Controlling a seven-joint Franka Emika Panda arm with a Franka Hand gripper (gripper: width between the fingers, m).
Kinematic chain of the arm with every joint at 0, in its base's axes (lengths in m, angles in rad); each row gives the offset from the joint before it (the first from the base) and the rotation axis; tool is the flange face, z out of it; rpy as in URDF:
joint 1: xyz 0 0 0.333 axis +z
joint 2: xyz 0 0 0 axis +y
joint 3: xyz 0 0 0.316 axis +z
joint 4: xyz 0.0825 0 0 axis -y
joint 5: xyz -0.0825 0 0.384 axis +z
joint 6: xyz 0 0 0 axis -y
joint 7: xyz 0.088 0 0 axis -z
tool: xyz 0 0 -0.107 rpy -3.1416 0 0
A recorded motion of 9 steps. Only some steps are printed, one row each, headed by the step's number.
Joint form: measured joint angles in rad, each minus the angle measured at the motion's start. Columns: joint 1, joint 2, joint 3, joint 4, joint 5, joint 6, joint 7.
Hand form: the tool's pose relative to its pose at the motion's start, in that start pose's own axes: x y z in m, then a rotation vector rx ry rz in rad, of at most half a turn. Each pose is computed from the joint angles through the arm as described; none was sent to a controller.
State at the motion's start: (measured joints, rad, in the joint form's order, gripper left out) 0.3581 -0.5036 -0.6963 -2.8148 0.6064 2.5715 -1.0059
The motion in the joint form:
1: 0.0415 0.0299 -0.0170 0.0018 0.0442 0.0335 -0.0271
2: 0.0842 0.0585 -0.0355 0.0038 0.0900 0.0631 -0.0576
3: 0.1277 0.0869 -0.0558 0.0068 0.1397 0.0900 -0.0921
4: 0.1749 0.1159 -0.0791 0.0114 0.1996 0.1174 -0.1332
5: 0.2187 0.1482 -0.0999 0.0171 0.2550 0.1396 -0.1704
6: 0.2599 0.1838 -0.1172 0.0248 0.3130 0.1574 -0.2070
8: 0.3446 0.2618 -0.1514 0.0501 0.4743 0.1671 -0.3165
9: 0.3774 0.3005 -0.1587 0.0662 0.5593 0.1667 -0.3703
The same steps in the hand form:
1: -0.0002 0.0006 0.0104 -0.0058 0.0004 0.0029
2: -0.0009 0.0007 0.0206 -0.0103 -0.0007 0.0038
3: -0.0020 0.0010 0.0303 -0.0150 -0.0017 0.0046
4: -0.0034 0.0014 0.0398 -0.0210 0.0006 0.0071
5: -0.0052 0.0020 0.0493 -0.0298 -0.0039 0.0096
6: -0.0070 0.0024 0.0587 -0.0402 -0.0109 0.0130
8: -0.0099 0.0014 0.0780 -0.0457 -0.0143 0.0171
9: -0.0097 0.0000 0.0865 -0.0500 -0.0100 0.0194

